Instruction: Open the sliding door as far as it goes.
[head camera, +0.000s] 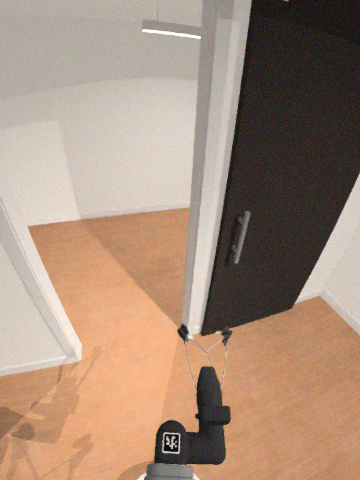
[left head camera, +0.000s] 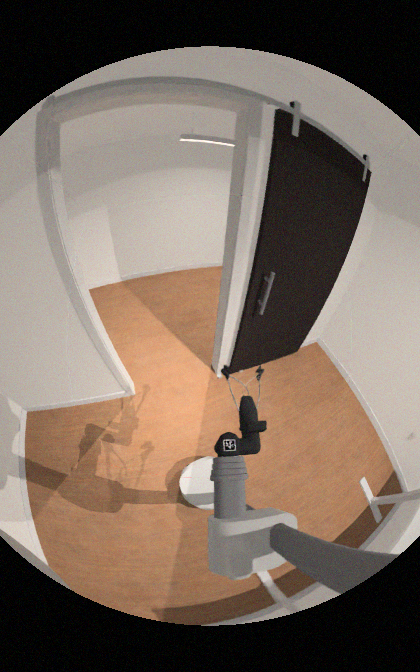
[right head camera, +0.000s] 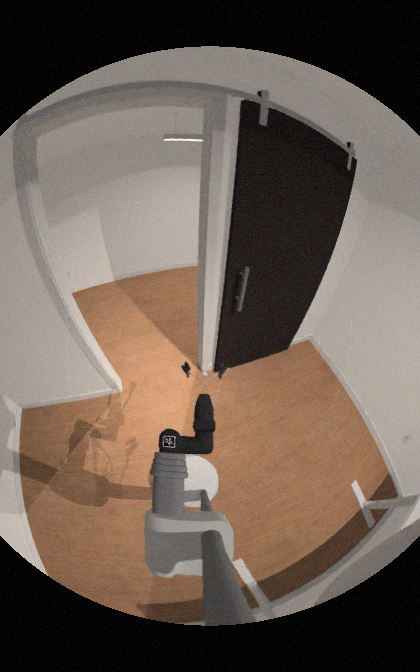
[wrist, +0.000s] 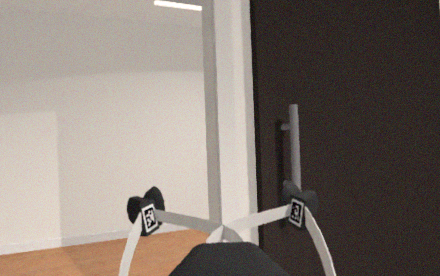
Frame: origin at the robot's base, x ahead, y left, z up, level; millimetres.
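Seen in the pictures: gripper, between the fingertips: (head camera: 204, 325) (left head camera: 241, 365) (right head camera: 203, 362) (wrist: 222, 200); robot's base, origin of its link: (left head camera: 208, 481) (right head camera: 189, 479).
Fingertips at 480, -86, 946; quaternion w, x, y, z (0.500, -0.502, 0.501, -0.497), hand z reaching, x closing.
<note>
Offsets run from my fingertips to a thing's top centre, as dx, dy, dz. "pt": to the spot under its first point.
The dark sliding door (head camera: 295, 150) (left head camera: 310, 225) (right head camera: 290, 215) (wrist: 360, 150) hangs to the right of the doorway, in front of the wall, and the doorway beside it stands uncovered. Its grey vertical bar handle @(pt +491, -219, +22) (head camera: 242, 237) (left head camera: 267, 293) (right head camera: 243, 289) (wrist: 295, 145) is near the door's left edge. My gripper (head camera: 205, 334) (left head camera: 243, 372) (right head camera: 204, 370) (wrist: 222, 200) is open and empty, well back from the door and apart from the handle. In the wrist view the right fingertip overlaps the handle's lower end, which is hidden.
The white door frame post (head camera: 197, 175) (left head camera: 232, 240) (right head camera: 210, 225) (wrist: 227, 125) stands between opening and door. The left frame post (head camera: 55, 300) (left head camera: 85, 310) (right head camera: 55, 300) bounds the opening. The door hangs from a top rail with hangers @(pt +557, -220, +1043) (left head camera: 296, 119) (right head camera: 263, 108). A side wall is at the right.
</note>
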